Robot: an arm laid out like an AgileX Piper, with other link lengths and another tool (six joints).
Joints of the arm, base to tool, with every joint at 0 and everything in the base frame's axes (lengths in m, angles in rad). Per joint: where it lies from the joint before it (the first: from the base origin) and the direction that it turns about. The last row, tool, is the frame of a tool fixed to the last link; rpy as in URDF.
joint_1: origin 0 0 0.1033 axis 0 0 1
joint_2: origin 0 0 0 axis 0 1 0
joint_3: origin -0.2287 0 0.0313 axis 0 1 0
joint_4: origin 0.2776 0 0.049 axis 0.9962 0 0.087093
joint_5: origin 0 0 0 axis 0 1 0
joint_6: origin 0.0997 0 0.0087 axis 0.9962 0 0.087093
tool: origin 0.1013 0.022 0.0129 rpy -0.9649 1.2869 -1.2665
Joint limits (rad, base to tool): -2.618..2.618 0..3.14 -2.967..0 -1.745..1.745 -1.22..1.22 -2.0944..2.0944
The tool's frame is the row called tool.
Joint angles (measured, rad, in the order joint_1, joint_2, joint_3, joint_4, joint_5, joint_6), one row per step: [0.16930, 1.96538, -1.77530, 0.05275, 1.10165, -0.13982]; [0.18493, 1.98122, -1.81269, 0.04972, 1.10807, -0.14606]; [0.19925, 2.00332, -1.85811, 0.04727, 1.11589, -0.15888]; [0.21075, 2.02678, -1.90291, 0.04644, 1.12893, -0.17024]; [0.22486, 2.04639, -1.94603, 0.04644, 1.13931, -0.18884]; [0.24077, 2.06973, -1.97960, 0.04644, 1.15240, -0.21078]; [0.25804, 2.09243, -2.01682, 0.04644, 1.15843, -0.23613]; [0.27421, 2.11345, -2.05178, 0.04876, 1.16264, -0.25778]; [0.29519, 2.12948, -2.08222, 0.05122, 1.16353, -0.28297]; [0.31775, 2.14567, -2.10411, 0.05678, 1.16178, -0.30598]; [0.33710, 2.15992, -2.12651, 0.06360, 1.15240, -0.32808]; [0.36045, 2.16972, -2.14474, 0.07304, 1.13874, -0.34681]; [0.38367, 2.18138, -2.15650, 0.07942, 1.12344, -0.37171]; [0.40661, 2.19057, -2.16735, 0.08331, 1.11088, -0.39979]
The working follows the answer.
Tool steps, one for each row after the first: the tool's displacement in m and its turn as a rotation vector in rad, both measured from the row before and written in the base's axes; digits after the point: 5 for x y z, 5 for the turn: [0.00404, 0.00775, 0.00519, -0.00247, -0.01611, 0.02204]; [0.00500, 0.00760, 0.00489, -0.00408, -0.01716, 0.02672]; [0.00398, 0.00646, 0.00358, -0.00334, -0.00968, 0.02260]; [0.00327, 0.00790, 0.00495, -0.00425, -0.01520, 0.03162]; [0.00076, 0.00836, -0.00070, -0.00908, -0.00018, 0.03656]; [0.00204, 0.00946, 0.00138, -0.00765, -0.01183, 0.04067]; [0.00181, 0.00941, 0.00158, -0.00364, -0.01206, 0.03608]; [0.00039, 0.01171, 0.00266, -0.00383, -0.01641, 0.04386]; [-0.00112, 0.01284, -0.00023, -0.00167, -0.00954, 0.04338]; [0.00042, 0.01197, 0.00165, 0.00315, -0.01871, 0.03886]; [-0.00086, 0.01440, 0.00298, 0.00867, -0.02156, 0.03951]; [-0.00164, 0.01358, -0.00039, 0.00105, -0.01792, 0.04422]; [-0.00248, 0.01275, 0.00020, -0.00291, -0.01880, 0.04650]
Tool pose at each row, in the base's axes (x y z in m, rotation vector in rad; rounded; the steps above come from the unrounded poses): [0.45994, 0.11088, 0.11110, -0.67539, 2.58311, -0.36782]; [0.46399, 0.11864, 0.11628, -0.69838, 2.55834, -0.36798]; [0.46899, 0.12623, 0.12117, -0.72709, 2.53028, -0.36891]; [0.47297, 0.13270, 0.12475, -0.75276, 2.51085, -0.36816]; [0.47624, 0.14060, 0.12970, -0.78749, 2.48176, -0.36698]; [0.47700, 0.14896, 0.12900, -0.83529, 2.46369, -0.36544]; [0.47904, 0.15842, 0.13038, -0.88256, 2.43205, -0.36438]; [0.48085, 0.16783, 0.13196, -0.92196, 2.40190, -0.35997]; [0.48124, 0.17954, 0.13462, -0.96812, 2.36295, -0.35443]; [0.48012, 0.19238, 0.13439, -1.01463, 2.32962, -0.34359]; [0.48054, 0.20434, 0.13604, -1.04934, 2.28991, -0.33266]; [0.47969, 0.21875, 0.13901, -1.08009, 2.24653, -0.31630]; [0.47804, 0.23233, 0.13862, -1.12043, 2.20354, -0.30508]; [0.47557, 0.24508, 0.13883, -1.16402, 2.15802, -0.29775]

